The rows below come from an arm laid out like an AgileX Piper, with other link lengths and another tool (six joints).
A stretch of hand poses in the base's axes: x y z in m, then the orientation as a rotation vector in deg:
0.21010 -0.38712 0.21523 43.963 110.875 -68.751
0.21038 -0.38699 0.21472 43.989 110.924 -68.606
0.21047 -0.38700 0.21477 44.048 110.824 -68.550
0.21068 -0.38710 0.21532 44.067 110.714 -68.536
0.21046 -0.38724 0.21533 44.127 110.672 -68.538
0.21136 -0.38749 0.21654 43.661 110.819 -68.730
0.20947 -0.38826 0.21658 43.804 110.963 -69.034
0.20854 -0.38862 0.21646 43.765 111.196 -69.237
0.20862 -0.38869 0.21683 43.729 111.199 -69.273
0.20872 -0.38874 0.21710 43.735 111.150 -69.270
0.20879 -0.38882 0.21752 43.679 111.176 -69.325
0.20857 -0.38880 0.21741 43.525 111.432 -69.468
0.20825 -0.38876 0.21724 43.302 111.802 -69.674
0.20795 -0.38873 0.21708 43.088 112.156 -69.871
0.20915 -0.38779 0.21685 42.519 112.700 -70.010
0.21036 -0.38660 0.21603 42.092 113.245 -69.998
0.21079 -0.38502 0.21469 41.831 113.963 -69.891
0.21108 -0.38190 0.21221 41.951 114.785 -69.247
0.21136 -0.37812 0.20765 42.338 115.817 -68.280
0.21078 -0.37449 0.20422 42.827 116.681 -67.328
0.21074 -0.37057 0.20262 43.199 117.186 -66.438
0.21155 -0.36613 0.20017 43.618 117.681 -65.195
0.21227 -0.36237 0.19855 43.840 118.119 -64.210
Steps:
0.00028 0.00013 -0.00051 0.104 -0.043 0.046
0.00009 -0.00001 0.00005 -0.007 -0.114 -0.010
0.00021 -0.00010 0.00055 -0.047 -0.093 -0.001
-0.00022 -0.00014 0.00001 -0.003 -0.041 -0.040
0.00090 -0.00025 0.00121 -0.175 0.292 0.228
-0.00189 -0.00077 0.00004 -0.013 0.240 -0.248
-0.00093 -0.00036 -0.00012 0.019 0.287 -0.080
0.00008 -0.00007 0.00037 -0.028 0.027 0.008
0.00010 -0.00005 0.00027 -0.023 -0.039 0.000
0.00007 -0.00008 0.00042 -0.031 0.058 0.012
-0.00022 0.00002 -0.00011 0.020 0.293 0.025
-0.00032 0.00004 -0.00017 0.029 0.423 0.037
-0.00030 0.00003 -0.00016 0.028 0.405 0.035
0.00120 0.00094 -0.00023 0.038 0.582 0.293
0.00121 0.00119 -0.00082 0.159 0.479 0.260
0.00043 0.00158 -0.00134 0.353 0.531 0.171
0.00029 0.00312 -0.00248 0.791 0.266 0.133
0.00028 0.00378 -0.00456 1.145 0.218 0.066
-0.00058 0.00363 -0.00343 1.081 0.090 -0.004
-0.00004 0.00392 -0.00160 0.823 -0.127 0.075
0.00081 0.00444 -0.00245 1.008 -0.315 0.186
0.00072 0.00376 -0.00162 0.790 -0.193 0.219

